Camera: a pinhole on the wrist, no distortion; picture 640 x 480 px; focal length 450.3 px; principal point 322.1 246.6 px. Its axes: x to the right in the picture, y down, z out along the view. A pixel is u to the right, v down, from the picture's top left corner.
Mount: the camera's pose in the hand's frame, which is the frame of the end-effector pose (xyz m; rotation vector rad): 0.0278 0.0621 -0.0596 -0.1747 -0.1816 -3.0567
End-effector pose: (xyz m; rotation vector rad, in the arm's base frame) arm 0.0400 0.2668 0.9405 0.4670 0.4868 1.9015
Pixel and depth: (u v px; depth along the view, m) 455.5 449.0 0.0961
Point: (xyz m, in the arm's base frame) 0.0358 0.2743 0.9939
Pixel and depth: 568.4 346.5 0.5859
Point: 0.4320 0.1391 1.3907
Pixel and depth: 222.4 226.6 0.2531
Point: 0.0144 0.3527 1.1616
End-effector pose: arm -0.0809 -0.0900 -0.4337 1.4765 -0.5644 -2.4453
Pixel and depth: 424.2 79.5 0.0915
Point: -0.1138 -0.1845 -0.3869
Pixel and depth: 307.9 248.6 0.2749
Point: -0.2985 -0.1577 -0.3569
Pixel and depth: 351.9 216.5 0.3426
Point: -0.3466 -0.1609 -0.2951
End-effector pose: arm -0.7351 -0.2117 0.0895 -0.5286 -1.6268 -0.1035
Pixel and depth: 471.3 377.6 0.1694
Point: -0.8330 -0.1420 0.0606
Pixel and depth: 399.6 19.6 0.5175
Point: -0.9819 0.2765 -0.0849
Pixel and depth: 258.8 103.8 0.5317
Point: -1.0234 0.2558 0.0978
